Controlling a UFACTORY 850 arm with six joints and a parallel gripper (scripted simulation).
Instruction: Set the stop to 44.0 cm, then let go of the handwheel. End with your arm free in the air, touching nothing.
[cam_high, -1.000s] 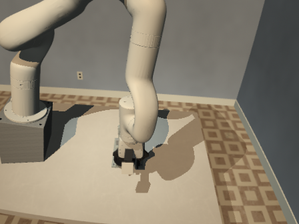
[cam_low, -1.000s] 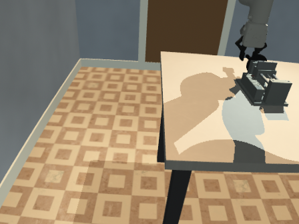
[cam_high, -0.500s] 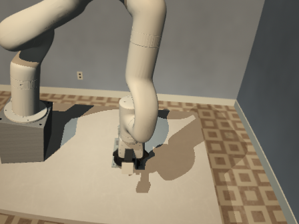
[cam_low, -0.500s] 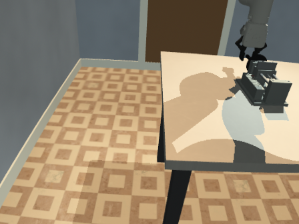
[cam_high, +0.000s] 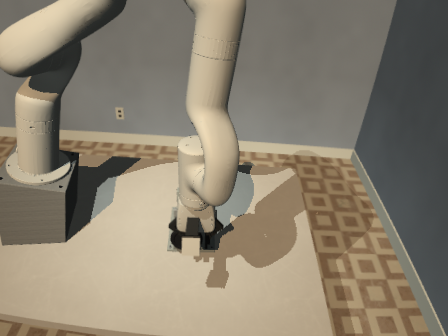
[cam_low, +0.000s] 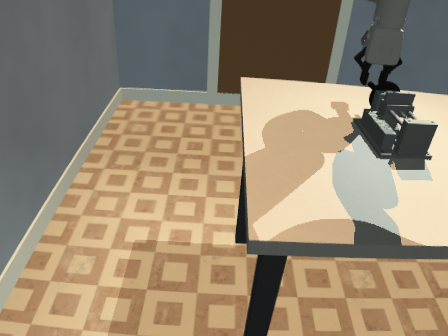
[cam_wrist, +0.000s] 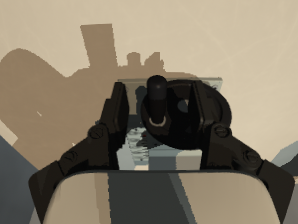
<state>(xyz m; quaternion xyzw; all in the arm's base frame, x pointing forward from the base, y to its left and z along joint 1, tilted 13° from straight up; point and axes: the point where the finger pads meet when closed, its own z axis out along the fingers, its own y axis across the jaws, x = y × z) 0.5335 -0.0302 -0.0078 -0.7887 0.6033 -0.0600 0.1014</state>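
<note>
Now: hand 10 mm to the right of the handwheel handle and 20 mm above it. Round my hand: black handwheel: 10 mm behind, 20 mm to the left, 30 mm below.
</note>
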